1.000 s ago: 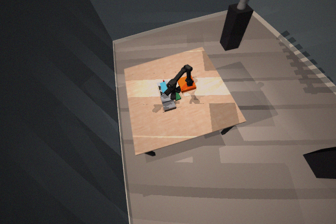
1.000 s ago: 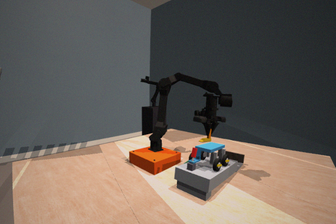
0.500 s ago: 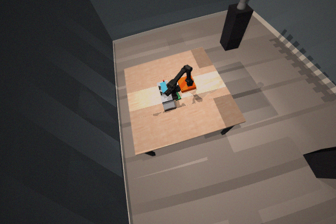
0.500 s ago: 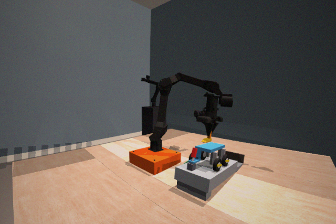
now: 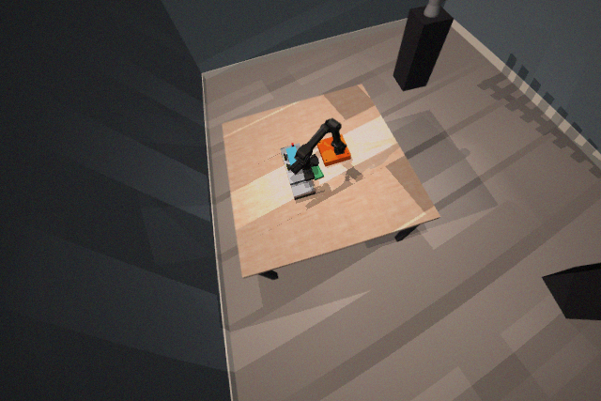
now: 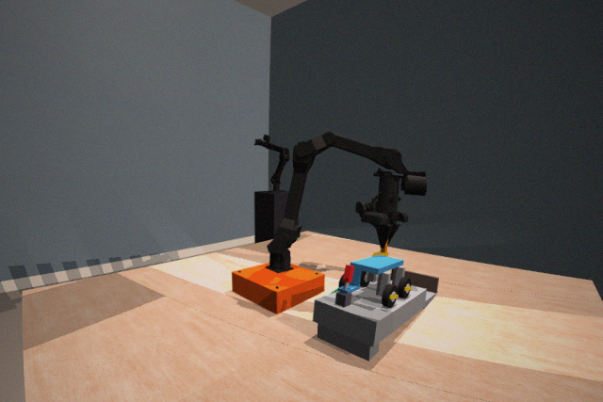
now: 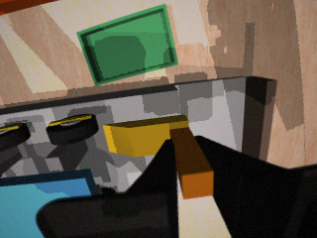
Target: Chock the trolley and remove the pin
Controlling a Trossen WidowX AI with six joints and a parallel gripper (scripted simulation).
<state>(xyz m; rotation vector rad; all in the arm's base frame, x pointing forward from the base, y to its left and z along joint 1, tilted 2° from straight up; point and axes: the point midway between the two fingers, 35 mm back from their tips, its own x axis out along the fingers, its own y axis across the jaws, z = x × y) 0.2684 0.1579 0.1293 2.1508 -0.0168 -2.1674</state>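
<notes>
My gripper tip is 25 cm to the left of the red-headed stop pin, 5 cm short of it and 2 cm above it. From my gripper tip the other things lie so: yellow chock 2 cm to the right, 1 cm below; then blue-topped trolley 15 cm to the right, 7 cm ahead, 4 cm below; then green tray 16 cm below, 7 cm behind, 6 cm to the right.
</notes>
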